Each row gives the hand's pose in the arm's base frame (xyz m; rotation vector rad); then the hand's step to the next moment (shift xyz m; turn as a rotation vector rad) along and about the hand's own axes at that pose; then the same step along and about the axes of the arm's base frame.
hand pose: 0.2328 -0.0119 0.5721 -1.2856 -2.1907 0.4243
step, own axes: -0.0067 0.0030 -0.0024 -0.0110 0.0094 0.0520
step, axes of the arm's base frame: 0.0061 -0.0044 -0.0017 -0.0209 -0.0045 -0.0496
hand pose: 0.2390 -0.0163 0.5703 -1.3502 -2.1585 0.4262
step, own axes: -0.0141 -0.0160 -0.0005 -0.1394 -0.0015 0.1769
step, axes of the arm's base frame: -0.0064 -0.0197 0.0049 -0.0602 -0.1215 -0.1799
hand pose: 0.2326 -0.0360 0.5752 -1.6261 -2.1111 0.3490
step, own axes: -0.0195 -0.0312 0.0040 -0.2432 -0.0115 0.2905
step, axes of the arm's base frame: -0.0244 -0.0269 0.0070 -0.1036 -0.2156 -0.2940
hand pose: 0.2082 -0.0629 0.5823 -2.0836 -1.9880 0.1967
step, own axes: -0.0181 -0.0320 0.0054 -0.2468 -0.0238 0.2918
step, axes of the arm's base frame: -0.0333 -0.0164 0.0022 -0.1160 -0.2186 -0.2922
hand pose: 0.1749 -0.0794 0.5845 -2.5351 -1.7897 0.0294
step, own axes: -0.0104 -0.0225 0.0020 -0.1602 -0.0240 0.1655
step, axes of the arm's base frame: -0.0247 -0.0022 -0.0011 -0.0825 -0.1396 -0.1654
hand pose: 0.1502 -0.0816 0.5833 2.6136 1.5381 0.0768
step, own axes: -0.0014 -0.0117 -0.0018 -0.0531 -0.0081 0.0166
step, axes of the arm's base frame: -0.0110 0.0045 0.0004 -0.0312 -0.0436 -0.0168
